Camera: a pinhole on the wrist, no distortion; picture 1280 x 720 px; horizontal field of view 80.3 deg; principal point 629.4 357.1 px. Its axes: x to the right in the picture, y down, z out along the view. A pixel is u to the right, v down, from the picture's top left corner.
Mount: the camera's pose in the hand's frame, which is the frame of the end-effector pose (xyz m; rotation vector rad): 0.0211 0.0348 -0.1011 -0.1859 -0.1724 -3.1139
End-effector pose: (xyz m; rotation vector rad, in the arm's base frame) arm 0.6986 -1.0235 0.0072 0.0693 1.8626 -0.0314
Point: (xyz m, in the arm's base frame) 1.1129 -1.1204 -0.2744
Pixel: 558.1 586.2
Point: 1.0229 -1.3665 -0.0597
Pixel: outside the picture
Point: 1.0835 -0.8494 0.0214
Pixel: 951.6 160.9
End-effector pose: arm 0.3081 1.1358 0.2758 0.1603 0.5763 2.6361
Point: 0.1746 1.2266 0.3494
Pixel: 148.4 554.1
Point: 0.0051 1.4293 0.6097
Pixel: 119.0 472.8
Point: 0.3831 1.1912 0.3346
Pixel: outside the picture
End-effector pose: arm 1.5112 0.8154 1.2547 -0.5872 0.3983 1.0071
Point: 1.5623 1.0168 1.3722
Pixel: 552.6 515.2
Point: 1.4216 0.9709 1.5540
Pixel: 962.4 392.9
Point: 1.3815 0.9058 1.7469
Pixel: 1191.9 466.2
